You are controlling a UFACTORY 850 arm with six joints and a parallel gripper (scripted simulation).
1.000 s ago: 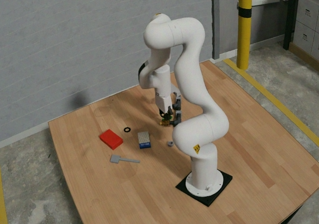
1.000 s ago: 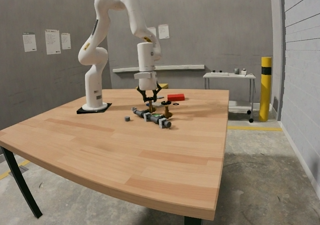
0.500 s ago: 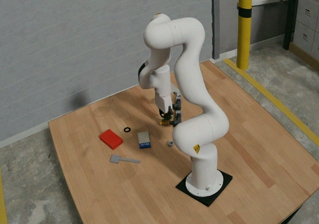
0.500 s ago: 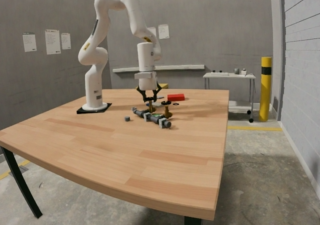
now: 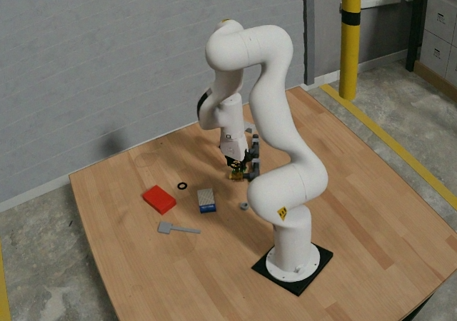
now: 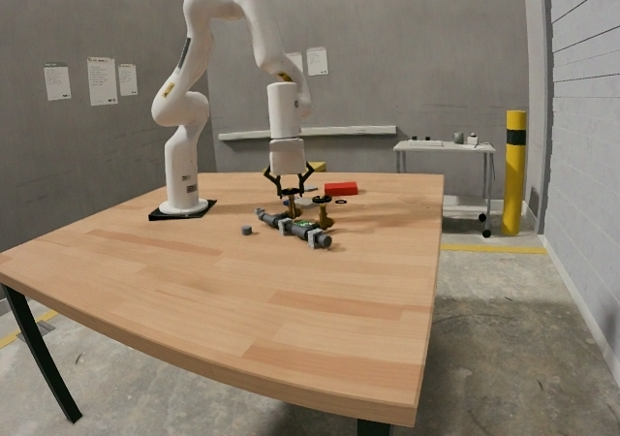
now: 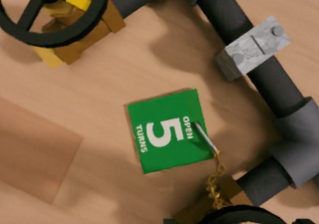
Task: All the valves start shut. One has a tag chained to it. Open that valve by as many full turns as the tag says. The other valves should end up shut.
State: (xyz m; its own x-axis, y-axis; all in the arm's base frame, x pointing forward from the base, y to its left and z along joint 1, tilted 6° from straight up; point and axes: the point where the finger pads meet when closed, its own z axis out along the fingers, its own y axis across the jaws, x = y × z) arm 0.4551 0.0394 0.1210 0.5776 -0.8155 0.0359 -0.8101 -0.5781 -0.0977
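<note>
Now: the green tag 5 cm ahead of my hand, 3 cm to the right of it and 9 cm below it. From my hand the other things lie so: red block (33 cm to the left, 8 cm below); grey paddle-shaped tool (16 cm behind, 30 cm to the left, 9 cm below); blue-and-grey box (7 cm behind, 15 cm to the left, 8 cm below).
</note>
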